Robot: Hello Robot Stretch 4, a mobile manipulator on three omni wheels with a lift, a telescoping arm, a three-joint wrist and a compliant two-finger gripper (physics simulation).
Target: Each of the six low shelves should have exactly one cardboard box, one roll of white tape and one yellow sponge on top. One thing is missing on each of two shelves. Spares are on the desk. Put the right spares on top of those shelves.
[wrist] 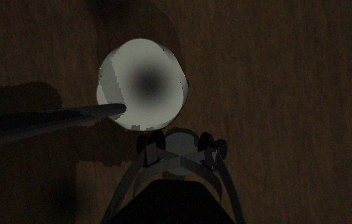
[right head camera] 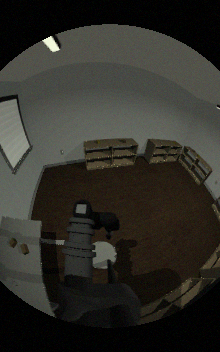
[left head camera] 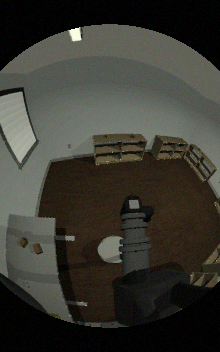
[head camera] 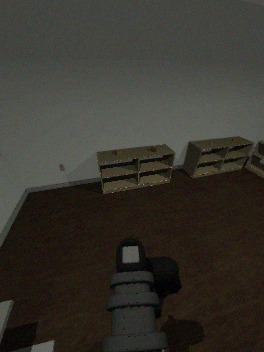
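Note:
My gripper (right head camera: 108,234) (wrist: 181,142) is shut on a roll of white tape (wrist: 182,142), held between the fingertips high above the floor. The arm hides the gripper in the head camera view. The nearest low shelf (head camera: 135,152) (left head camera: 120,137) stands against the wall ahead, with a yellow sponge (head camera: 118,152) (left head camera: 106,136) and a cardboard box (head camera: 152,149) on top; no tape can be made out there. A second low shelf (head camera: 191,161) (left head camera: 156,148) to its right bears a yellow sponge (head camera: 236,140); its other items are unclear. The desk (left head camera: 37,270) at left holds two cardboard boxes (left head camera: 23,242) (left head camera: 38,248).
More shelves stand along the right side; their tops are dark or cut off. The round white robot base (left head camera: 110,249) (wrist: 142,55) lies below the arm. A dark rod (wrist: 60,116) crosses the wrist view from the left. Dark wooden floor (head camera: 200,225) stretches between base and shelves.

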